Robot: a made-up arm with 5 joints.
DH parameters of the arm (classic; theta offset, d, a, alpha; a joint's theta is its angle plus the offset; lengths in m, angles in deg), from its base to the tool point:
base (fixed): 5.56 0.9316 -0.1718 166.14
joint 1: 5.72 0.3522 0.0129 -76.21
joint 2: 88.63 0.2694 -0.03 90
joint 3: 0 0.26 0.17 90
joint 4: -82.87 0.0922 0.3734 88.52
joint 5: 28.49 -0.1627 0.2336 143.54
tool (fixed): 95.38 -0.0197 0 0
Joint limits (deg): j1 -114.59..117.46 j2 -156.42..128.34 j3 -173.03..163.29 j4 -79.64..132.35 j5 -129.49..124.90
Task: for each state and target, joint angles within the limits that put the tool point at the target. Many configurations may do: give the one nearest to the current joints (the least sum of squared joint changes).
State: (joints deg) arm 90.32 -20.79 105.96 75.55 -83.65
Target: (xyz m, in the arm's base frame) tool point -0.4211 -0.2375 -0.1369
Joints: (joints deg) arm 90.10 -18.65 150.58 52.82 -110.44
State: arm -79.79 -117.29 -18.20 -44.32 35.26
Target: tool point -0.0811 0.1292 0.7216
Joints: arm -71.07 -123.17 -5.51 -29.79 25.94
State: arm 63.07 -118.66 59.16 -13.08 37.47
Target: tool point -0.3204 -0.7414 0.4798
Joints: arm 61.15 -127.39 62.23 2.77 39.59
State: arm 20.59 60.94 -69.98 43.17 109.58
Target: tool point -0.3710 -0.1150 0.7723
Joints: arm -13.89 86.70 -21.84 11.47 124.90
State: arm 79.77 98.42 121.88 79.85 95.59
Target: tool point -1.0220 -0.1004 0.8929
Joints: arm 82.89 95.22 124.51 105.23 79.92
